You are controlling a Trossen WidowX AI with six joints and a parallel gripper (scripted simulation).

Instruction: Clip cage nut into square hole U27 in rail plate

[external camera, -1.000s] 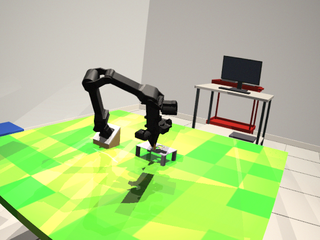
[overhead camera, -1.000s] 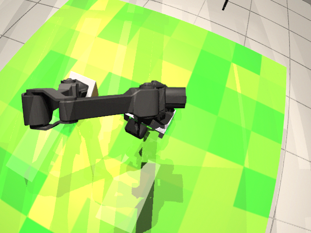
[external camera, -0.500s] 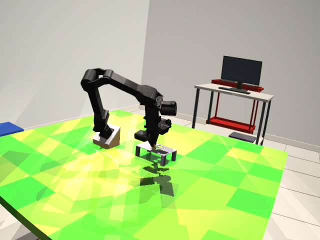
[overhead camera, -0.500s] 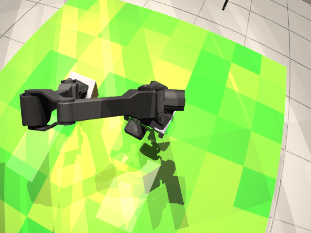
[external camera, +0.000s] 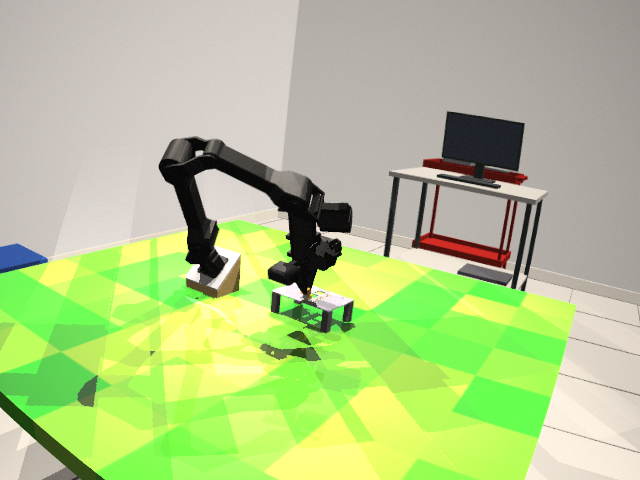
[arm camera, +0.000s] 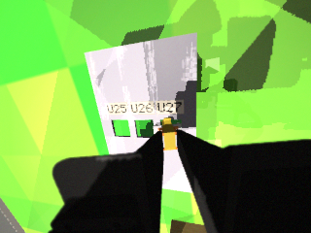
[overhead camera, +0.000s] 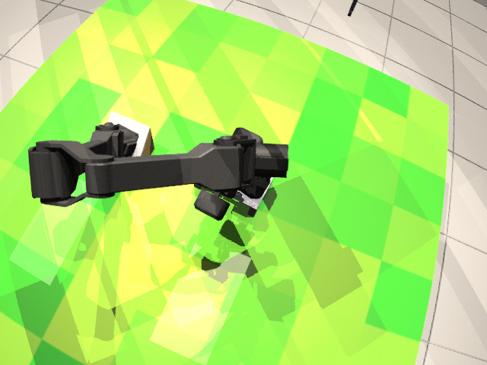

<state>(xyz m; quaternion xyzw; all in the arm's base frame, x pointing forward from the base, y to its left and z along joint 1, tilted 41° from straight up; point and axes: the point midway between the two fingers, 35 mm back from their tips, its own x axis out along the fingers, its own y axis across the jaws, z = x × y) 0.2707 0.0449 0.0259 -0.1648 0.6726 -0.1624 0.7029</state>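
Now: the cage nut 1 cm below my gripper tip.
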